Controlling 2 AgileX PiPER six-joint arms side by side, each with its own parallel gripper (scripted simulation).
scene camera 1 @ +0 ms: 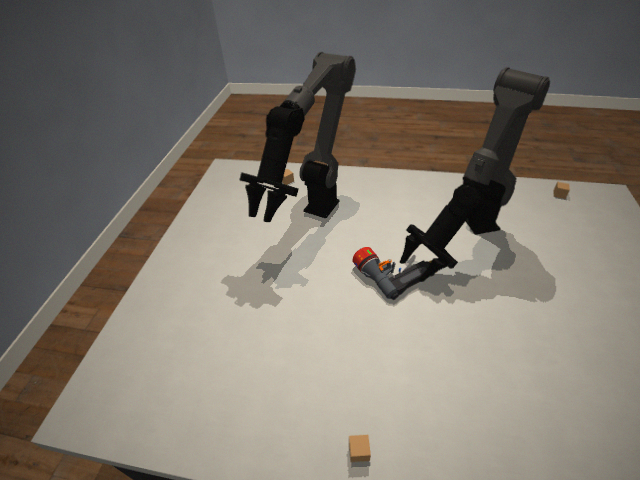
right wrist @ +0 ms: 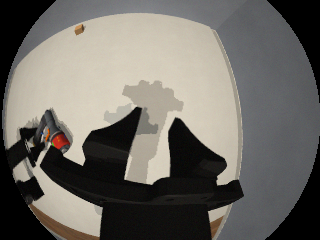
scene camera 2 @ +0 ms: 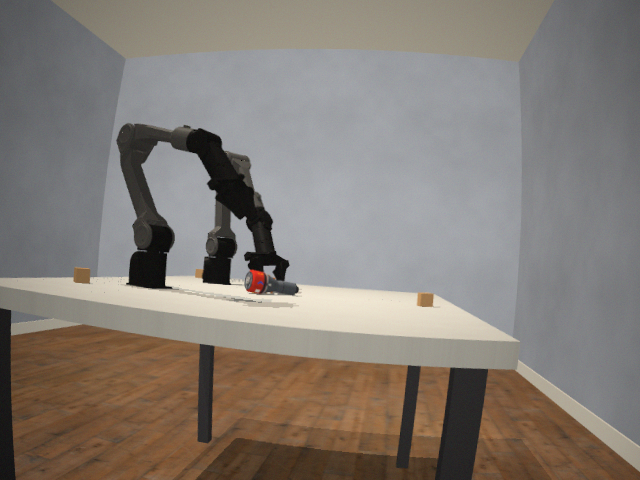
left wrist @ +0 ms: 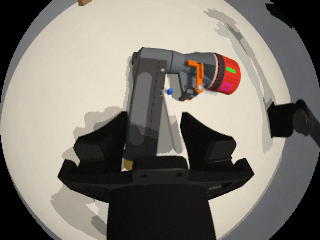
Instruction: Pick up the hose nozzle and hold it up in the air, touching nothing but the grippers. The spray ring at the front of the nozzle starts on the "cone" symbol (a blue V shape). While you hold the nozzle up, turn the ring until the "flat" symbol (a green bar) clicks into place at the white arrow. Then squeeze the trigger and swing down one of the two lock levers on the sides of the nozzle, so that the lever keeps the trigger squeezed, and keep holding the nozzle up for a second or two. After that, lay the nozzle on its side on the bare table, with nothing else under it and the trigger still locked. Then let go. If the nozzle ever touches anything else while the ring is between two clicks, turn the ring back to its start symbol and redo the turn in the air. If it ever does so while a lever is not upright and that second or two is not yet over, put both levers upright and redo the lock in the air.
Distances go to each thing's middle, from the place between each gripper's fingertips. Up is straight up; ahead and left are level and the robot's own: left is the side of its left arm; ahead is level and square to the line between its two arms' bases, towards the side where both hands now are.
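Counting from my right hand (scene camera 1: 259, 219), I find the red spray ring (left wrist: 228, 77) 15 cm below it, 5 cm behind it and 24 cm to the left of it.
From my left hand (scene camera 1: 411, 271), the ring is 1 cm behind and 12 cm to the right.
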